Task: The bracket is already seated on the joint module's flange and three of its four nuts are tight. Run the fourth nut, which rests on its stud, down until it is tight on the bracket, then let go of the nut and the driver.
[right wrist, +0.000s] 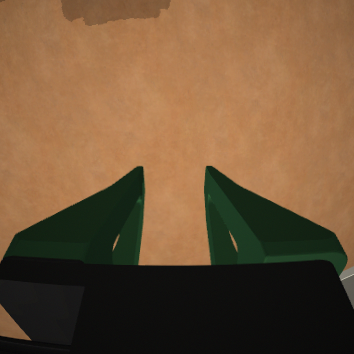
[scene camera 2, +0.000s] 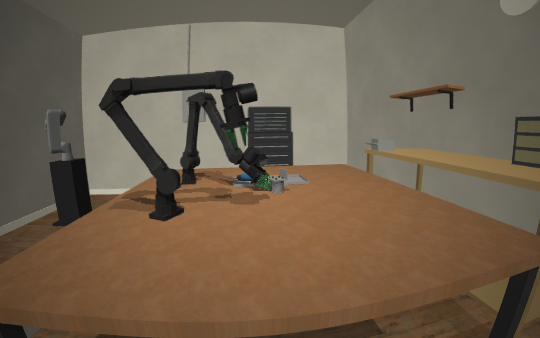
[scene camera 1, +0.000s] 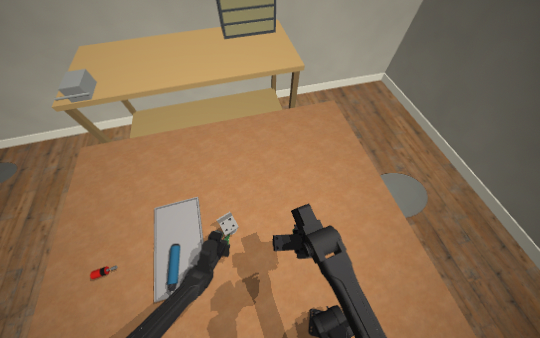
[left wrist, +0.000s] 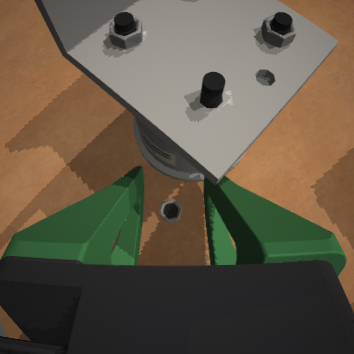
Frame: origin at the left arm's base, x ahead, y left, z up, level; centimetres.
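Seen in the pictures: left gripper, fingertip midpoint: (scene camera 2: pixel 272 188) (scene camera 1: pixel 226 233) (left wrist: pixel 173 176); right gripper, fingertip midpoint: (right wrist: pixel 174 177) (scene camera 2: pixel 241 147); left arm's base, origin of the base link: (scene camera 2: pixel 189 182); right arm's base, origin of the base link: (scene camera 2: pixel 166 214) (scene camera 1: pixel 324 324).
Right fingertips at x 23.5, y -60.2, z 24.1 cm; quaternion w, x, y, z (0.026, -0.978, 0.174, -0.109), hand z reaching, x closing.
Pixels of each thing's top centre, then the offset from my right fingertips to it. Level surfaces: height alone.
- joint module, middle of its top: (left wrist: pixel 205 15) (scene camera 2: pixel 277 176) dx +21.0, dy +23.0, dz -16.7 cm
- bare black stud, middle of its top: (left wrist: pixel 213 80) dx +19.0, dy +24.4, dz -16.7 cm
- loose nut, middle of its top: (left wrist: pixel 170 209) dx +18.0, dy +26.7, dz -23.6 cm
- blue-handled tool, middle of its top: (scene camera 1: pixel 171 272) (scene camera 2: pixel 248 174) dx +11.9, dy +51.6, dz -19.6 cm
- grey tray, middle of its top: (scene camera 1: pixel 178 243) (scene camera 2: pixel 269 178) dx +23.8, dy +47.5, dz -22.5 cm
- red-handled tool, middle of its top: (scene camera 1: pixel 102 270) dx +24.8, dy +79.7, dz -20.7 cm
- table, its level: dz -24.1 cm
The grey bracket (scene camera 1: pixel 228 225) (left wrist: pixel 165 65) sits on the joint module (scene camera 2: pixel 278 187) (left wrist: pixel 162 155). In the left wrist view, one nut (left wrist: pixel 126 39) and another nut (left wrist: pixel 278 36) sit on their studs; a bare black stud (left wrist: pixel 213 89) has no nut. A loose nut (left wrist: pixel 171 210) lies low beside the module, seen between my left fingers, apart from both. My left gripper (left wrist: pixel 173 176) (scene camera 2: pixel 267 181) is open, its fingertips close to the bracket's near corner. My right gripper (right wrist: pixel 174 177) (scene camera 2: pixel 240 144) is open and empty, high above the table. A blue-handled tool (scene camera 1: pixel 173 265) lies in the tray.
The grey tray (scene camera 1: pixel 177 220) (scene camera 2: pixel 300 179) lies left of the bracket in scene camera 1. A red-handled tool (scene camera 1: pixel 100 273) lies on the table (scene camera 1: pixel 225 160) further left. A wooden side bench (scene camera 1: pixel 175 55) stands behind the table.
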